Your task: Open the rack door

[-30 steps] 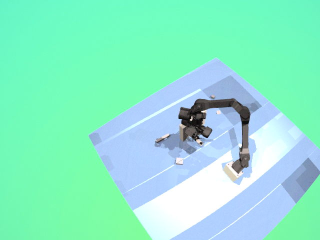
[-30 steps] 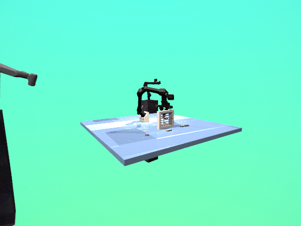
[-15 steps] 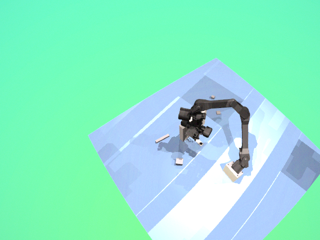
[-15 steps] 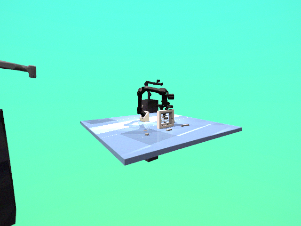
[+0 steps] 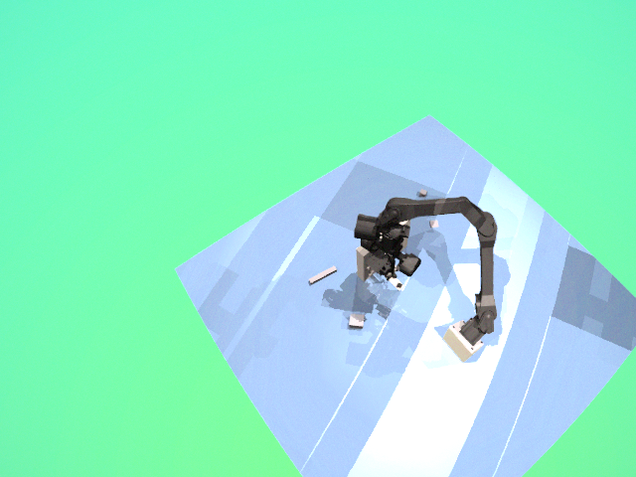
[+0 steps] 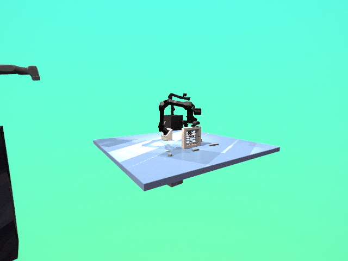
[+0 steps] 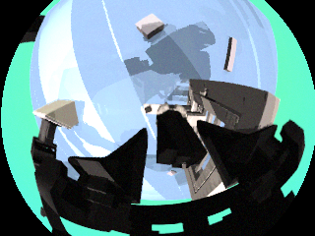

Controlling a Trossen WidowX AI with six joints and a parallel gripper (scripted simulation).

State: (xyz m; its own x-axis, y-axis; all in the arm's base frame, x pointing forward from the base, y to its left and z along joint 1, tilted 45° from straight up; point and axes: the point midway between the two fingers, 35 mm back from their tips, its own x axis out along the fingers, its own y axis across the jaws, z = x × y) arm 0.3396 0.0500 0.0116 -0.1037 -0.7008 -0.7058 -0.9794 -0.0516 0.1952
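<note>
Right now the dark upright handle is 20 mm below my gripper tip and 10 mm to the right of it. The rest, counted from my gripper tip: grey bar 170 mm ahead, 140 mm to the left, 120 mm below.
</note>
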